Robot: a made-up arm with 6 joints.
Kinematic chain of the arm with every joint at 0, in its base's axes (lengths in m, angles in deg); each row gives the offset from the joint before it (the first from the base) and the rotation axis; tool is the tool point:
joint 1: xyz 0 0 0.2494 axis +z
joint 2: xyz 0 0 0 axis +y
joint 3: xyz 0 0 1.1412 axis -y
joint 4: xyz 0 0 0 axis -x
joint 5: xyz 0.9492 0 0 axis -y
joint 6: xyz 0 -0.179 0 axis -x
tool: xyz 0 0 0
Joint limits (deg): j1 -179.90..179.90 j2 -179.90..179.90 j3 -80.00..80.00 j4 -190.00..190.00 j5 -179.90..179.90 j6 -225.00..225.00
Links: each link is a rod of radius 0.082 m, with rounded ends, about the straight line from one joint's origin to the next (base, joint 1, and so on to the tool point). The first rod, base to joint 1, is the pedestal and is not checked.
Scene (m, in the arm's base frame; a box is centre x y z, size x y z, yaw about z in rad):
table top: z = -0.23
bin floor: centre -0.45 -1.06 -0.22 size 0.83 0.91 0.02 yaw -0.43
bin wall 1: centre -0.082 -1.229 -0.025 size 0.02 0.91 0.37 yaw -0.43
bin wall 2: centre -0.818 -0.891 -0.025 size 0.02 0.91 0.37 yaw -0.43
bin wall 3: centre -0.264 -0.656 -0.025 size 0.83 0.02 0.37 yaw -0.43
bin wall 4: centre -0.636 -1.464 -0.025 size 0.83 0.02 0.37 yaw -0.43
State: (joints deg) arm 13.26 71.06 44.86 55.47 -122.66 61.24
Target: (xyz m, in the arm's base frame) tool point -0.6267 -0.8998 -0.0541
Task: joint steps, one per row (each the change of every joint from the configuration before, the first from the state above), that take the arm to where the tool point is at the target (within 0.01 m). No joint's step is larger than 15 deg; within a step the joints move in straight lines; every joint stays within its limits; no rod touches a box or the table.
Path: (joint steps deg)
1: -14.46 -4.64 -8.63 -2.62 0.00 0.00
2: -14.46 -4.64 -8.63 -2.61 0.00 0.00
3: -14.46 -4.64 -8.64 -2.62 0.00 0.00
4: -14.47 -4.64 -8.63 -2.61 0.00 0.00
5: -14.46 -4.63 -8.63 -2.62 0.00 0.00
6: -14.46 -4.64 -8.63 -2.61 0.00 0.00
7: -14.46 -4.64 -8.63 -2.62 0.00 0.00
8: -14.46 -4.64 -8.64 -2.61 0.00 0.00
9: -14.46 -4.64 -8.63 -2.62 0.00 0.00
10: -0.02 13.29 0.73 0.21 0.00 0.00
11: -0.02 13.29 0.74 0.21 0.00 0.00

